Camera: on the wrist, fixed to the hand. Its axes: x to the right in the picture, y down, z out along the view.
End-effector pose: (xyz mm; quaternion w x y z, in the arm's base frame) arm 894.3 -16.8 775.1 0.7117 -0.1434 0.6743 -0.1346
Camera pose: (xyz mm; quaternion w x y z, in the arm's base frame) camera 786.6 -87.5 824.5 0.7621 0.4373 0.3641 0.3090
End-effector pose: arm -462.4 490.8 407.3 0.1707 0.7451 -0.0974 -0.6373
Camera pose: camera -367.7 591.0 411.4 0.3985 0.3189 -0.7105 -0.4845
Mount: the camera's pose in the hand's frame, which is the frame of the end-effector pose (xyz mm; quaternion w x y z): -24.1 -84.1 -106.7 0.6836 0.1631 -0.2402 0.6696
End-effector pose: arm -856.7 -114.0 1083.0 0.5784 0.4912 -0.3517 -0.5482
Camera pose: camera -783.8 -63.9 977.1 0.5979 0.0629 -0.7977 -0.0481
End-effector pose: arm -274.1 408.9 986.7 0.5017 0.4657 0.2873 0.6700
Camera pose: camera -335.9 422.9 864.1 0.1126 -0.7535 0.1267 -0.6352
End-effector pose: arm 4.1 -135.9 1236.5 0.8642 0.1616 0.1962 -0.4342
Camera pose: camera -98.7 -119.4 1146.0 0.9023 0.2785 -0.2525 0.2110
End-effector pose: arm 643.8 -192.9 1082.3 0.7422 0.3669 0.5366 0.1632
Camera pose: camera 524.4 -225.8 1021.5 0.4671 0.7704 -0.0305 0.4329
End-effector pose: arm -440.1 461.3 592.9 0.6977 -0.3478 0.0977 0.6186
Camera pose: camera -335.6 378.1 558.4 0.1429 0.0900 0.2330 0.9577
